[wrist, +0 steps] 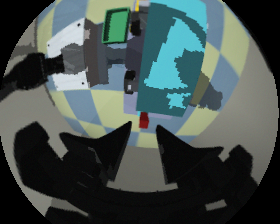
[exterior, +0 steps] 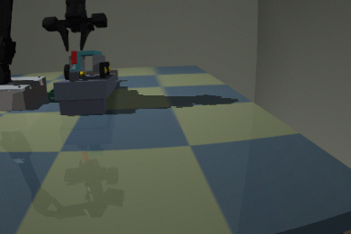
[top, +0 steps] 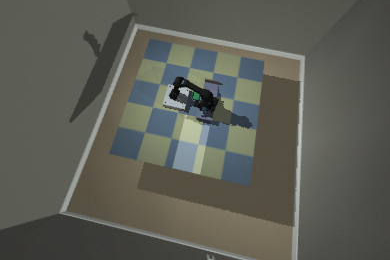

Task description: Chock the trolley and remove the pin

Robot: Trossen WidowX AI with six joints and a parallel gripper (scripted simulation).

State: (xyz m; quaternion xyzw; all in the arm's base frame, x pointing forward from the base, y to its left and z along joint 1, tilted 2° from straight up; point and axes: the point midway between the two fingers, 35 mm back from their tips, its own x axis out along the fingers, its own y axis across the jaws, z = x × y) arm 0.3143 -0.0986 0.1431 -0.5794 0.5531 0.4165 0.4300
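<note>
Right now the red-headed stop pin is 4 cm below my gripper tip and 1 cm to the right of it. From my gripper tip the other things lie so: grey ramp: 12 cm below, 11 cm to the left, 2 cm ahead; yellow chock: 21 cm to the left, 9 cm below, 4 cm behind; trolley: 10 cm to the left, 6 cm below, 2 cm ahead.
</note>
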